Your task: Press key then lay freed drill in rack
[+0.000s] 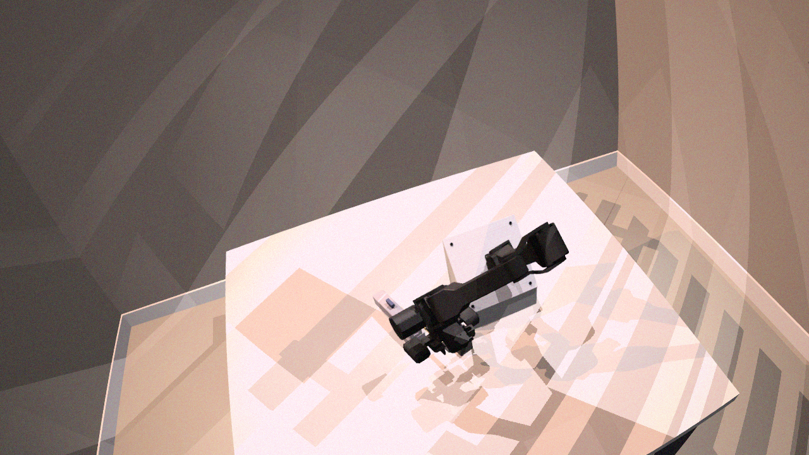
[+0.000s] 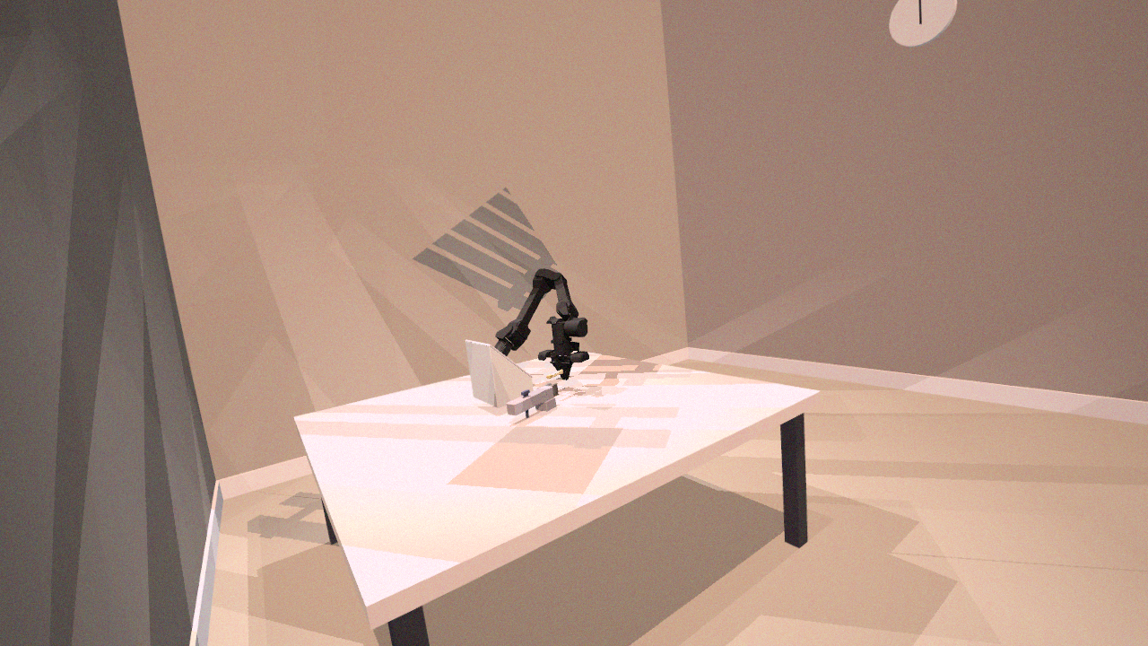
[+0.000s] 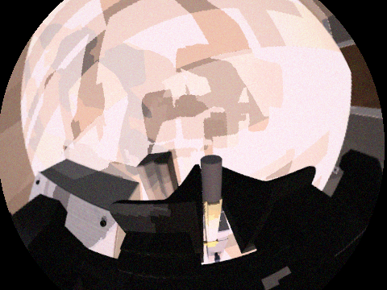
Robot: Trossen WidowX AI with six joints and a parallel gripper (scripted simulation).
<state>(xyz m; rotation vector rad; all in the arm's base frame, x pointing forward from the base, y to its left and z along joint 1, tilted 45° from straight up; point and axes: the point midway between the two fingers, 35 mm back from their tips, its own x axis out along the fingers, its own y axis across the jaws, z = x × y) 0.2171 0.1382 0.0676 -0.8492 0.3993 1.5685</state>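
Now: the drill 40 mm to the right of my gripper tip, 30 mm above it and 10 mm ahead of it. Also, from my gripper tip: blue key (210 mm to the right, 80 mm ahead); then grey sleeve fixture (190 mm to the right, 70 mm ahead, 20 mm below).
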